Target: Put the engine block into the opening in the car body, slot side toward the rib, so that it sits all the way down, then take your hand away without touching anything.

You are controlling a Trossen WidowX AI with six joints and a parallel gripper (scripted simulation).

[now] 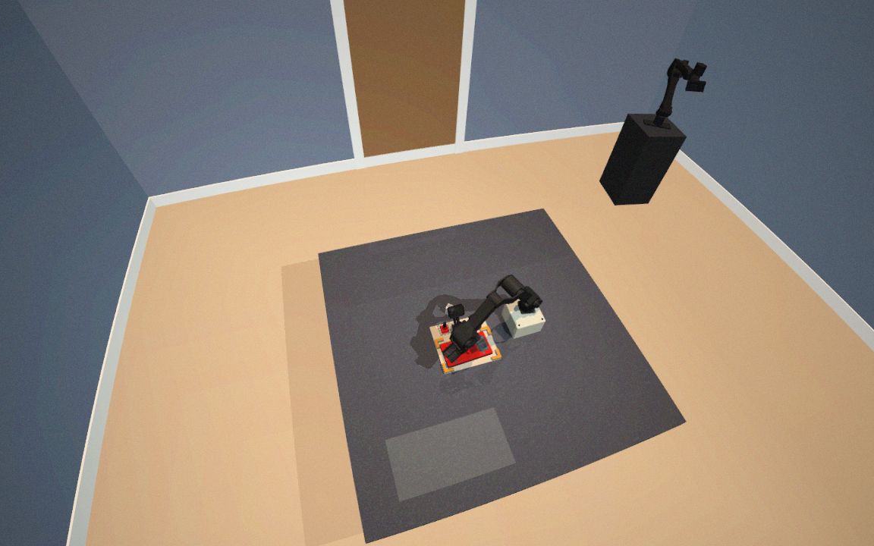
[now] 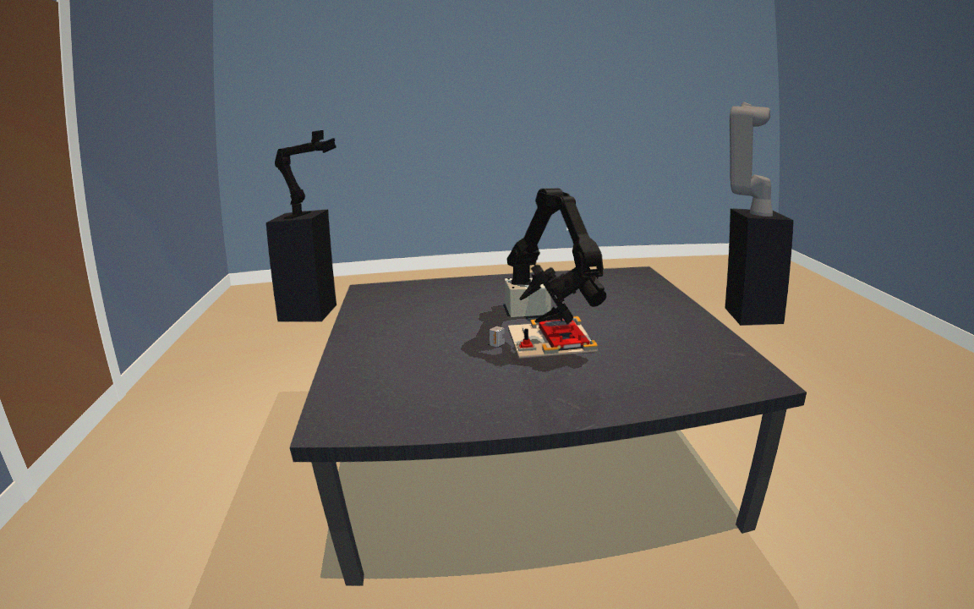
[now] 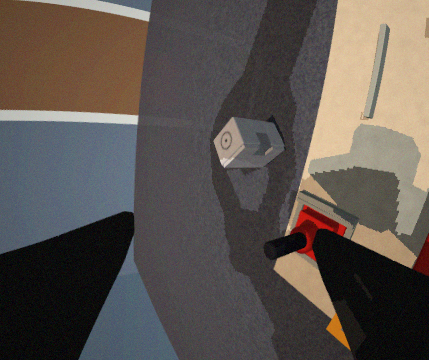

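Right now the grey engine block is 10 mm behind my gripper tip, 80 mm to the right of it and 80 mm below it.
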